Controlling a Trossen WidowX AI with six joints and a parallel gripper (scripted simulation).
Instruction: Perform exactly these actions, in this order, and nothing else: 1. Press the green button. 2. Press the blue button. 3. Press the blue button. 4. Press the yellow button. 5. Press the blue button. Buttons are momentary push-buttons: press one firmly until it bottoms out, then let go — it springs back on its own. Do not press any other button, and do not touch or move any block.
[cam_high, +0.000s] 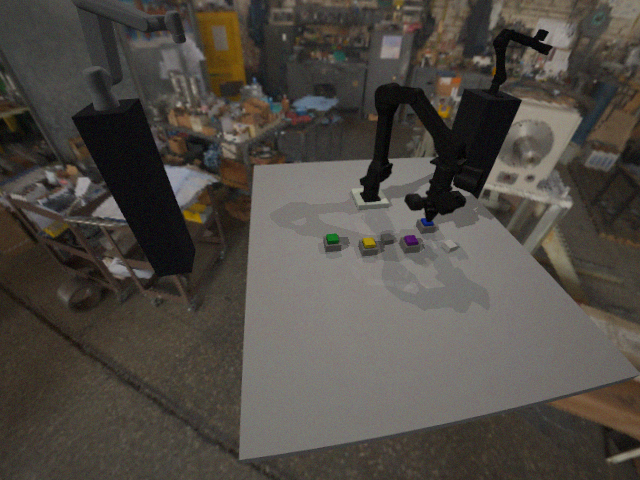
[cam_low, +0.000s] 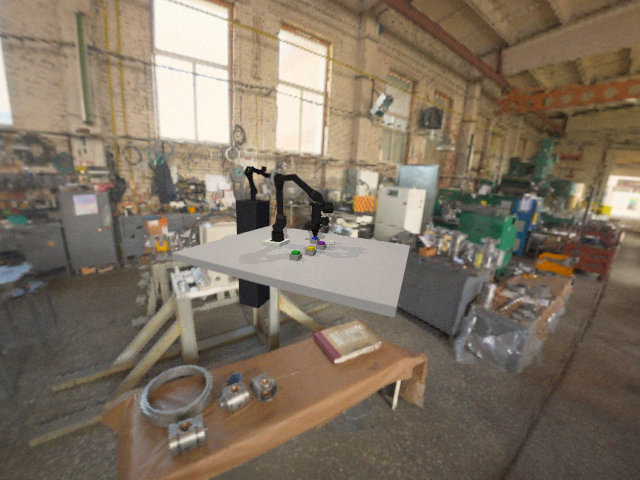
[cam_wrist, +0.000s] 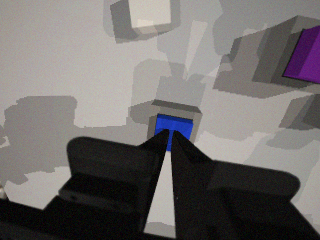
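Now: gripper tip 1 cm above the blue button. Also, from my gripper tip: purple button: 8 cm ahead, 10 cm to the right; grey block: 3 cm ahead, 16 cm to the right, 3 cm below; white block: 10 cm ahead, 3 cm to the left, 3 cm below.
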